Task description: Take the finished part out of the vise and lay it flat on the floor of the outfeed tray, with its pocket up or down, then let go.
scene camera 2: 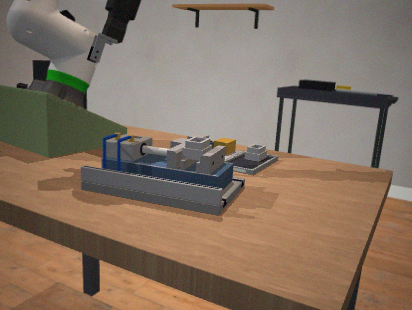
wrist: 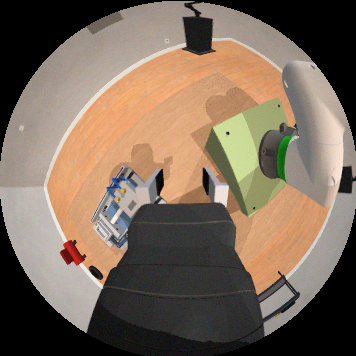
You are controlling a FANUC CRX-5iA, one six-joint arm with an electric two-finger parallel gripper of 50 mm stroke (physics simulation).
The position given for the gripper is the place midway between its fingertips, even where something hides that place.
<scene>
In view: the gripper (wrist: 182,175) and a vise (scene camera 2: 224,174).
</scene>
